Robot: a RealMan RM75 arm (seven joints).
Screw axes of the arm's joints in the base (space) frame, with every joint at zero. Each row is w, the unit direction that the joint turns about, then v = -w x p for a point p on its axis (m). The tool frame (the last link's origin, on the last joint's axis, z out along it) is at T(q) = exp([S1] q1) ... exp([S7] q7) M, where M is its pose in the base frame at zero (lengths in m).
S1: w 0 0 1 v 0 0 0
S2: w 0 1 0 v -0.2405 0 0
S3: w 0 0 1 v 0 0 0
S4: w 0 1 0 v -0.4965 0 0
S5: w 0 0 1 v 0 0 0
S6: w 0 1 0 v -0.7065 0 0
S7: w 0 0 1 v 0 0 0
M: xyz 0 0 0.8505 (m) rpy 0 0 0 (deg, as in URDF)
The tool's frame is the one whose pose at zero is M.
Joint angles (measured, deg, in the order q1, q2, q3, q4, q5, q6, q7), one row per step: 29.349, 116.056, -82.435, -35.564, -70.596, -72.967, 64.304; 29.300, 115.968, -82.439, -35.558, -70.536, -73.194, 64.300; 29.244, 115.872, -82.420, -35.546, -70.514, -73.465, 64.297; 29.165, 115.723, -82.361, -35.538, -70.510, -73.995, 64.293; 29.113, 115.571, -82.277, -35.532, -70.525, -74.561, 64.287; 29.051, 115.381, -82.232, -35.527, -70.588, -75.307, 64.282; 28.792, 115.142, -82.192, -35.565, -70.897, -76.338, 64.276; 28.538, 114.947, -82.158, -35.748, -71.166, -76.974, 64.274; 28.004, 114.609, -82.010, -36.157, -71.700, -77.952, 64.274; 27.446, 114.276, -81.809, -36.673, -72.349, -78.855, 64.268
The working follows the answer.
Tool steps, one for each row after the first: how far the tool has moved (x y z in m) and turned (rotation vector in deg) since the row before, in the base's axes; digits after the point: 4 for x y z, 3 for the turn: 0.0003, -0.0004, 0.0006, -0.077, 0.080, 0.076; 0.0004, -0.0005, 0.0007, -0.100, 0.071, 0.091; 0.0004, -0.0009, 0.0012, -0.207, 0.150, 0.223; 0.0002, -0.0008, 0.0012, -0.214, 0.158, 0.270; 0.0003, -0.0013, 0.0013, -0.357, 0.151, 0.403; 0.0015, -0.0027, 0.0014, -0.594, 0.030, 0.491; 0.0012, -0.0018, 0.0013, -0.303, -0.075, 0.365; 0.0026, -0.0030, 0.0026, -0.375, -0.207, 0.516; 0.0026, -0.0028, 0.0027, -0.296, -0.319, 0.546
Tool pose at each row, in the base's axes (x y z in m, rotation vector in deg; rounded; the steps above come from the unrounded poses): 0.2025, 0.3426, -0.0443, -155.212, 14.019, 50.159; 0.2028, 0.3422, -0.0436, -155.280, 13.974, 50.299; 0.2032, 0.3418, -0.0429, -155.378, 13.918, 50.433; 0.2036, 0.3409, -0.0418, -155.591, 13.755, 50.724; 0.2039, 0.3401, -0.0405, -155.822, 13.534, 51.041; 0.2041, 0.3388, -0.0392, -156.234, 13.205, 51.402; 0.2056, 0.3360, -0.0378, -156.940, 12.852, 51.649; 0.2068, 0.3342, -0.0365, -157.376, 12.500, 51.679; 0.2093, 0.3313, -0.0339, -157.981, 11.953, 51.572; 0.2119, 0.3284, -0.0312, -158.567, 11.303, 51.302

